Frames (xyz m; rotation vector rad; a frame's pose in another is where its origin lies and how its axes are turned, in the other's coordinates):
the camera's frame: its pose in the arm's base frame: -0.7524 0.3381 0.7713 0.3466 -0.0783 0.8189
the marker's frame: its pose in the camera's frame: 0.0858 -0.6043 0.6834 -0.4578 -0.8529 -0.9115
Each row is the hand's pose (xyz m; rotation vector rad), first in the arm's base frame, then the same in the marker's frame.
Working: the arm's base frame: its pose in the marker's frame: -0.8079 -0.1723 -1.0056 -0.2341 0.8283 0.2986

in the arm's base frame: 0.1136 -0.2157 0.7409 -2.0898 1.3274 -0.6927
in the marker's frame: -0.1519 -0.1185 -0.5871 -2.8431 1.3033 0.2019
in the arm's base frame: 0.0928 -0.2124 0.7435 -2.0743 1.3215 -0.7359
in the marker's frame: -0.1645 -0.1181 -0.5700 -2.8397 1.2927 0.1503
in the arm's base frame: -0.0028 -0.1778 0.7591 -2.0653 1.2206 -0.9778
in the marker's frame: -0.2269 -0.0970 -0.4911 -2.8707 1.1241 -0.0967
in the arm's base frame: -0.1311 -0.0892 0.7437 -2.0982 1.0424 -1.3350
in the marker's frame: -0.3504 -0.0409 -0.4126 -2.9389 0.8098 -0.4339
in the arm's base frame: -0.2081 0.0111 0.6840 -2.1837 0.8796 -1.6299
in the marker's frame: -0.4755 0.0207 -0.4026 3.0238 -0.4899 0.6860
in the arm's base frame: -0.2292 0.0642 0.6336 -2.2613 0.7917 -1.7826
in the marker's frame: -0.5421 0.0507 -0.4244 2.9583 -0.2835 0.7717
